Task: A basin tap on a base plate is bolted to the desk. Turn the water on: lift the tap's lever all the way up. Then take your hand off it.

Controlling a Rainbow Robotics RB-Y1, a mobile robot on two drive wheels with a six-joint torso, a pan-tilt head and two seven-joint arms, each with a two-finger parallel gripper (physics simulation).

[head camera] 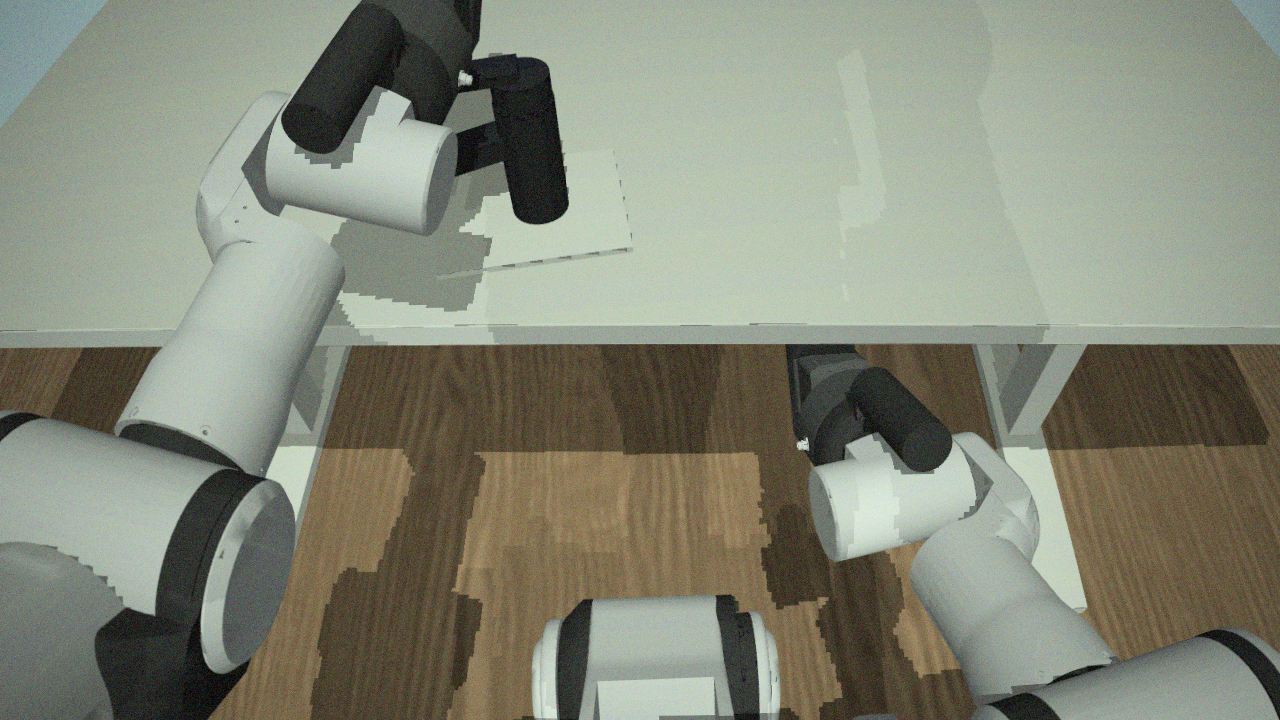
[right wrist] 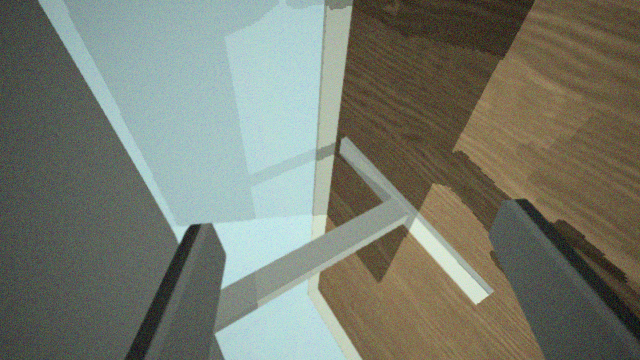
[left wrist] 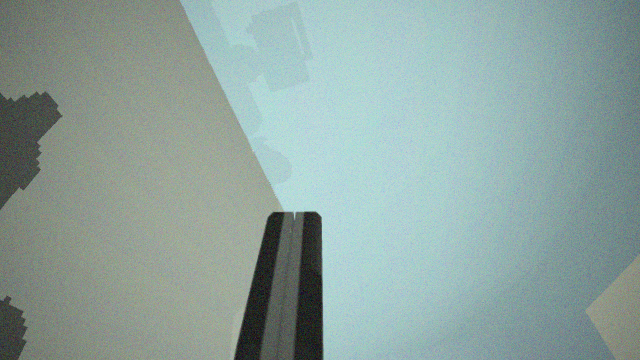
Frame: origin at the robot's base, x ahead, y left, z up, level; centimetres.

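Seen in the pictures: left gripper, fingertip midpoint: [left wrist: 296, 230]; right gripper, fingertip midpoint: [head camera: 799, 357] [right wrist: 355, 228].
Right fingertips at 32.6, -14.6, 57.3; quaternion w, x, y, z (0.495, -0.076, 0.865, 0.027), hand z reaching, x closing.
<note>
Offsets run from my right fingertips to a thing's middle, as dx, dy, dz. "*": to the spot under its first point. Level surfaces: height alone.
The black tap @(* +3.5, +22.0, +22.9) [head camera: 535, 152] stands on a white base plate @(* +4.3, +17.8, +15.4) [head camera: 597, 214] at the left of the desk in the head view. Its lever @(+5.1, +27.9, +29.1) [head camera: 494, 68] points left from the top of the body; its far end is hidden behind my left wrist, and its tilt is hard to judge. The spout @(+4.9, +29.6, +21.8) [head camera: 478, 150] shows lower down. My left gripper [left wrist: 296, 230] is shut and empty; its fingertips do not show in the head view. The tap does not show in the left wrist view. My right gripper [right wrist: 355, 228] is open and empty, low by the desk's front edge, far from the tap.
The pale desk @(dz +14.8) [head camera: 733, 223] spans the head view, with its front edge between my two arms. My right hand is partly hidden under that edge. Desk frame bars [right wrist: 310, 257] and a leg's foot [right wrist: 450, 260] show beyond my right fingers, above the wooden floor @(dz -57.2) [right wrist: 565, 150].
</note>
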